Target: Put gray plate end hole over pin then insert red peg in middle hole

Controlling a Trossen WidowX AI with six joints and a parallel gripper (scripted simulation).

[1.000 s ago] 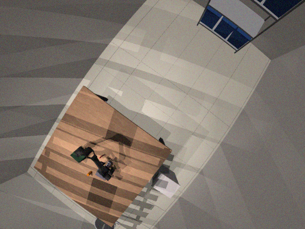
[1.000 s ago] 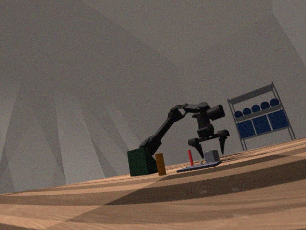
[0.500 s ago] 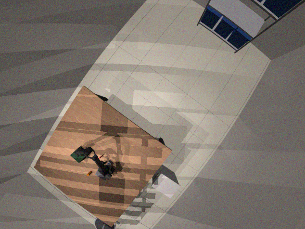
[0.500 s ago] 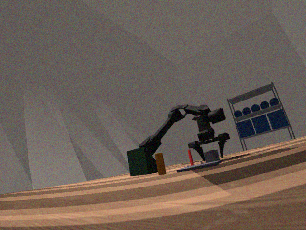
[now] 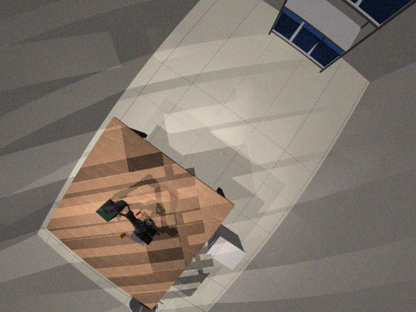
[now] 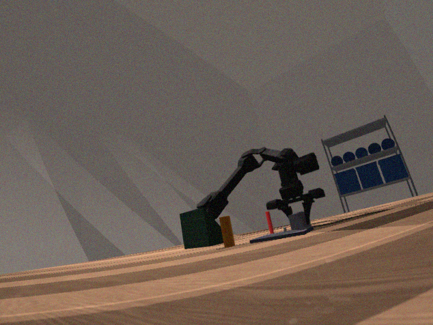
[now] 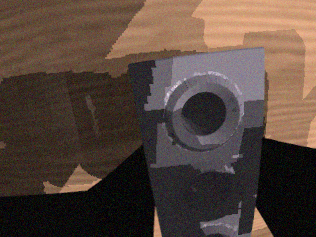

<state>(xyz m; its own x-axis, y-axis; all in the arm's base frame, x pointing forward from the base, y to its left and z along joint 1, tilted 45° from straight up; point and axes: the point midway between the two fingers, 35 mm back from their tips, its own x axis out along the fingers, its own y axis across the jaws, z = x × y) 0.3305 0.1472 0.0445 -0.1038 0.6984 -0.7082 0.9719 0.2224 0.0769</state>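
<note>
My gripper tip is now 20 mm short of the dark base and 140 mm to the left of it. From my gripper tip the other things lie so: gray plate: 30 mm above; red peg: 130 mm behind, 10 mm to the left, 30 mm above; orange block: 90 mm behind, 240 mm to the right, 30 mm above.
</note>
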